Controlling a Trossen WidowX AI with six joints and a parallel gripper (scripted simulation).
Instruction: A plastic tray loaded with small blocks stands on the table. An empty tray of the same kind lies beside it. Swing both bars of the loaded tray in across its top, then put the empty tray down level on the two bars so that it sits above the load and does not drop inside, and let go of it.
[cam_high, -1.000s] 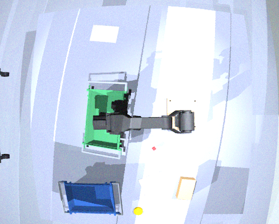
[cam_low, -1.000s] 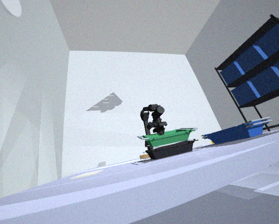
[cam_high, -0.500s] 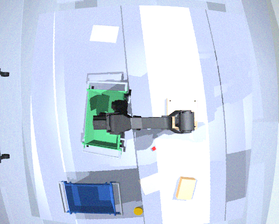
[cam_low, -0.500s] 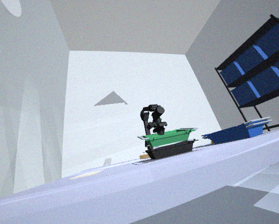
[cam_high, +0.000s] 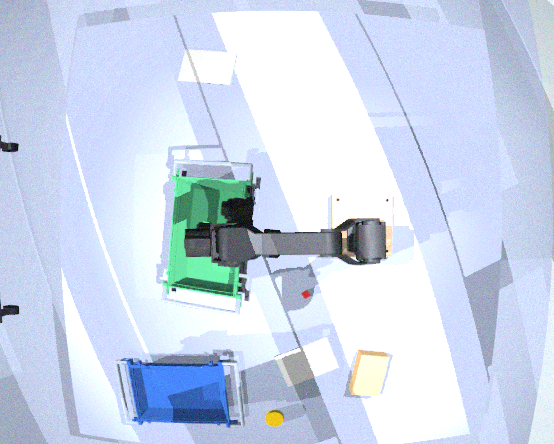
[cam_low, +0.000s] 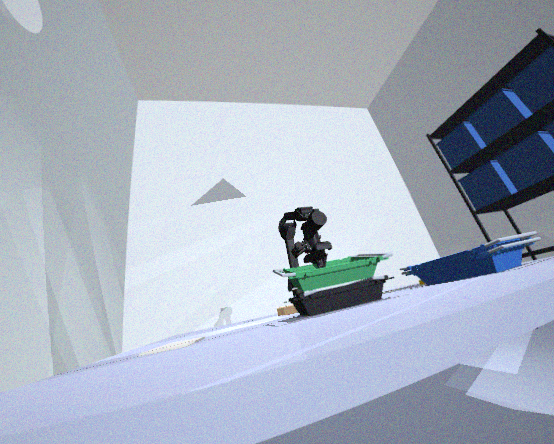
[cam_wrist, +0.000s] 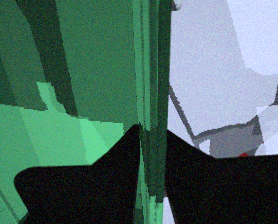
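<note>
Now: the green tray 8 cm ahead of my gripper tip and 1 cm above it. The rest, counted from my gripper tip: yellow disc: 11 cm behind, 51 cm to the left, 10 cm below; then red block: 17 cm behind, 14 cm to the left, 10 cm below; then tan box: 36 cm behind, 35 cm to the left, 8 cm below.
</note>
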